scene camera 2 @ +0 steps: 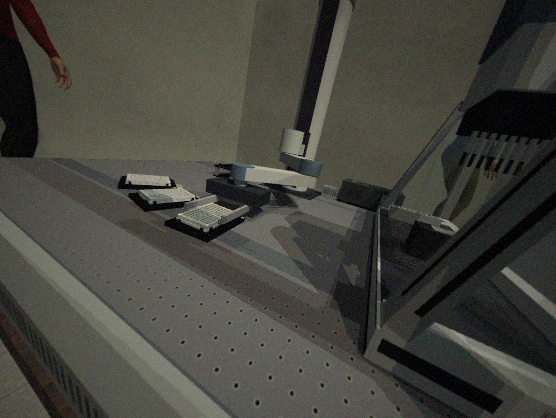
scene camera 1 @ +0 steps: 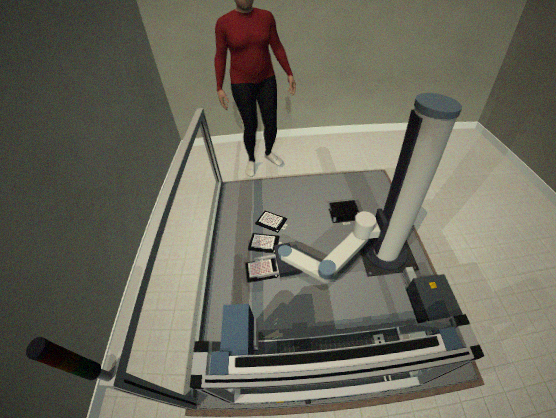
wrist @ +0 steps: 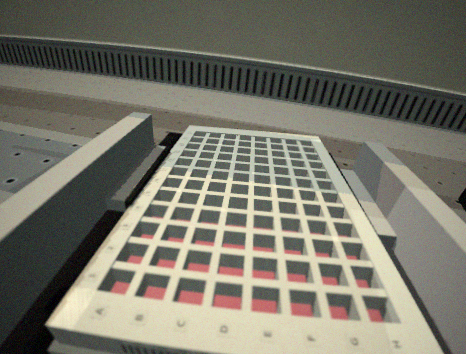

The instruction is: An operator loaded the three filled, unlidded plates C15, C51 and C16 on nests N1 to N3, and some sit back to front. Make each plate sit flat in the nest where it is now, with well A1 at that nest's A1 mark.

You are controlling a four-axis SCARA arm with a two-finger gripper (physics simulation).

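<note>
A white plate with red-filled wells [scene camera 1: 260,269] [scene camera 2: 204,214] [wrist: 240,202] is between the fingers of my gripper [scene camera 1: 266,268] [scene camera 2: 207,212] [wrist: 254,146], which is shut on it. It is at or just above the black nest nearest the front [scene camera 2: 186,230]; I cannot tell if it touches. Its row letters A to H run along the near edge in the wrist view, A at left. The nest's A1 mark is not readable. A second plate [scene camera 1: 264,242] [scene camera 2: 166,195] sits on the middle nest, a third plate [scene camera 1: 271,220] [scene camera 2: 148,180] on the far nest. Their labels are too small to read.
A black square fixture [scene camera 1: 343,211] stands near the arm column [scene camera 1: 417,185]. A blue box [scene camera 1: 237,327] and a dark box with a yellow label [scene camera 1: 431,298] stand toward the front. A glazed frame [scene camera 1: 165,240] edges the left side. A person in red [scene camera 1: 252,50] stands behind the table.
</note>
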